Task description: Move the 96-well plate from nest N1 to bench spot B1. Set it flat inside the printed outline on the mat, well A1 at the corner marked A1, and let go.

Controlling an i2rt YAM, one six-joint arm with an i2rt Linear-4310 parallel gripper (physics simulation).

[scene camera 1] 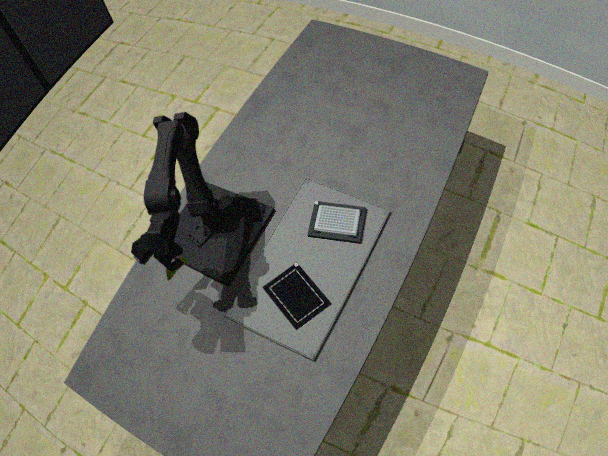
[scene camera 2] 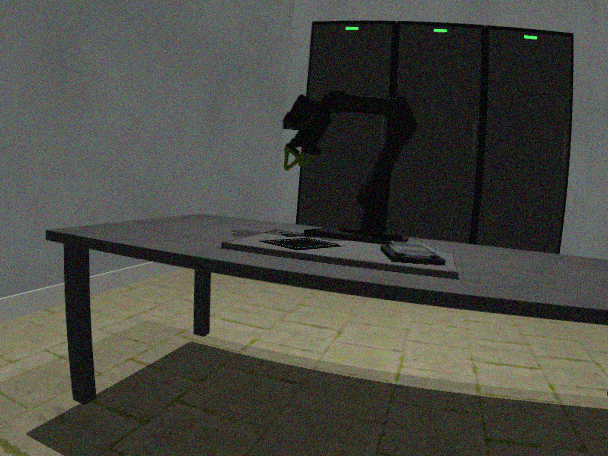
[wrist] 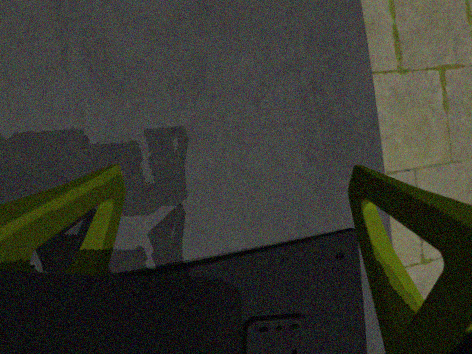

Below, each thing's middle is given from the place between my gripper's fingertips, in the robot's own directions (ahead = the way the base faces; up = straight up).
The black outlined mat (scene camera 1: 295, 294) lies 29 cm ahead of my hand, 22 cm to the left of it and 19 cm below it. From my hand the other things lie so: 96-well plate (scene camera 1: 339, 220): 24 cm ahead, 48 cm to the left, 17 cm below; dark square pad (scene camera 1: 325, 235): 24 cm ahead, 48 cm to the left, 19 cm below.
